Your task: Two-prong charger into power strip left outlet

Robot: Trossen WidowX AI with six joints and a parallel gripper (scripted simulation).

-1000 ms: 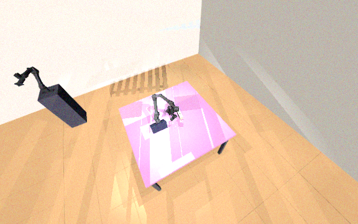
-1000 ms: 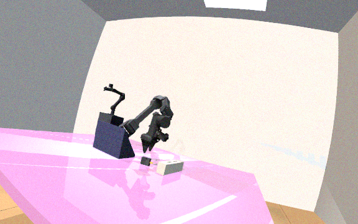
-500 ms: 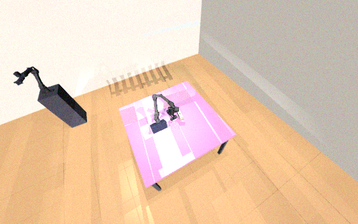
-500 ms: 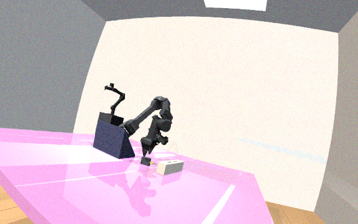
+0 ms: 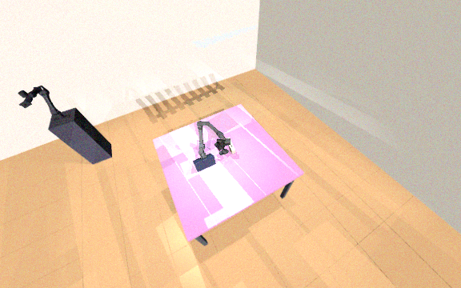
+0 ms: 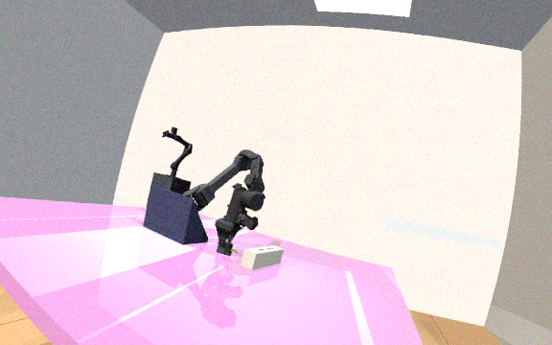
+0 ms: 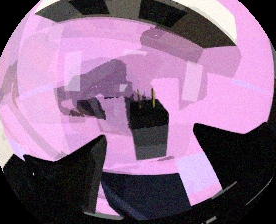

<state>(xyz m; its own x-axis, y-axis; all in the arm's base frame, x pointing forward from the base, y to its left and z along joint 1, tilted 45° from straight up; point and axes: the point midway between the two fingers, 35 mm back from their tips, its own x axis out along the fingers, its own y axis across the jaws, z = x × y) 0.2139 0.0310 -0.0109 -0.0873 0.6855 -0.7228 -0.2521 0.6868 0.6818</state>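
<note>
My gripper tip is now 2 cm short of the two-prong charger, 1 cm to the right of it and 1 cm above it.
</note>
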